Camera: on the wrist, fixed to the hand. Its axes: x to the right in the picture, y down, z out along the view.
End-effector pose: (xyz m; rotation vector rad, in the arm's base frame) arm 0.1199 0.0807 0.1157 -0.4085 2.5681 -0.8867
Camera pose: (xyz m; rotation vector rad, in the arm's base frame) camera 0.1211 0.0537 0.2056 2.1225 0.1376 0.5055
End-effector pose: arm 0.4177 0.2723 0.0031 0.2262 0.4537 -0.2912
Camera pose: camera 0.3600 0.2168 -0.0459 0.6376 -0.8304 2.6881
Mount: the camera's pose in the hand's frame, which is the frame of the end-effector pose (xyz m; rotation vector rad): -0.0145 -0.0779 -0.0503 -0.0912 0.5103 -2.9982
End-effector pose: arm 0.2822 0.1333 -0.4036 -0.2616 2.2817 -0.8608
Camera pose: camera 0.2563 0.1054 -0.3178 2.0239 -0.0269 0.8358
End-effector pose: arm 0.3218 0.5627 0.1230 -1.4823 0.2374 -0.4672
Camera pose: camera 0.2752 0.5222 0.1937 0.3450 1.4644 2.2645
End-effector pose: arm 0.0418 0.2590 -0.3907 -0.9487 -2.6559 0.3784
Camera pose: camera 0.0262 0.1987 -0.3205 2.3197 -0.9361 -0.5935
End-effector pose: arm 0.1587 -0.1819 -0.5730 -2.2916 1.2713 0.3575
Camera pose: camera 0.2165 -0.1637 -0.5013 -1.6241 -2.3509 -1.1111
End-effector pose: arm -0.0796 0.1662 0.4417 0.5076 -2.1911 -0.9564
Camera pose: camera -0.0274 0.0993 0.4017 -2.4911 -0.6120 0.9711
